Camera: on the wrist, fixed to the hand. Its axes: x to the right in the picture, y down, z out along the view.
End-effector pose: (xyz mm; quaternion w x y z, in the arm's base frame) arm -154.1 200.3 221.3 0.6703 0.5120 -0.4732 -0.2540
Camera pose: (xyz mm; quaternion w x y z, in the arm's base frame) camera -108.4 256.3 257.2 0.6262 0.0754 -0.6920 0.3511
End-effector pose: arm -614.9 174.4 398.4 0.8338 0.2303 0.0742 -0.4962
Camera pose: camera -575.0 233.2 360.1 0.9159 0.2888 -0.1220 0.2508
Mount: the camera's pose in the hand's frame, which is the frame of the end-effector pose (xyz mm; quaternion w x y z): -13.4 46.1 -64.9 0.6967 0.0718 0.0314 0.7131
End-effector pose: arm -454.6 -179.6 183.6 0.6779 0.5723 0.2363 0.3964
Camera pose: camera -524.8 -150.8 211.1 0.1411 0.6034 -0.1937 0.7606
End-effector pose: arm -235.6 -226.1 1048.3 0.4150 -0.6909 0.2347 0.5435
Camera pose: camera -239.3 -306.7 1050.5 0.0562 0.3012 -0.7082 -0.6360
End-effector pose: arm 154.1 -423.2 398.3 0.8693 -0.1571 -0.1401 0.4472
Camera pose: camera 137.7 -418.4 319.4 0.3024 -0.1610 0.0738 0.9366
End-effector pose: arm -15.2 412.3 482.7 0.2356 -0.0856 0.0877 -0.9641
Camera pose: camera 3.4 386.7 408.4 0.8550 0.0501 0.0603 -0.5127
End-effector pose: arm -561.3 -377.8 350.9 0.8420 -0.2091 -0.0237 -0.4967
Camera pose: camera -539.9 -371.8 273.3 0.9566 -0.0865 0.1234 0.2495
